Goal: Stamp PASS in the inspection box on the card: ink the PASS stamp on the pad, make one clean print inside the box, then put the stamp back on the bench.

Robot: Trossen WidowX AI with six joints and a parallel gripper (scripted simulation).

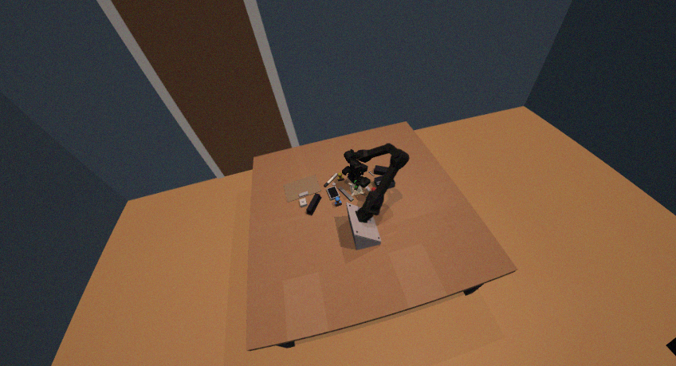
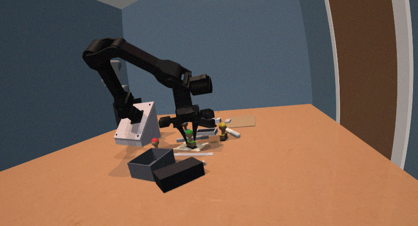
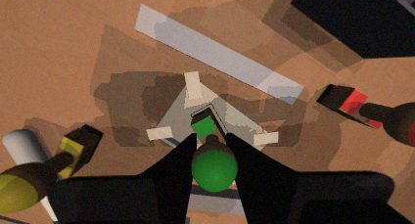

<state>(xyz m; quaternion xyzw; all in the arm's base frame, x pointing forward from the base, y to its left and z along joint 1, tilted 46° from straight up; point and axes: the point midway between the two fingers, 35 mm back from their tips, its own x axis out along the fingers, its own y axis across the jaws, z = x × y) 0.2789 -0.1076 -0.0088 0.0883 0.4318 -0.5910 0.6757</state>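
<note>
Right now the green-knobbed PASS stamp is right at my gripper tip. Also, from my gripper tip: grey ruler: 60 mm to the right, 20 mm below, 20 mm ahead; then cream card: 20 mm below, 10 mm to the left, 10 mm behind; then red-knobbed stamp: 90 mm behind, 80 mm to the right.
</note>
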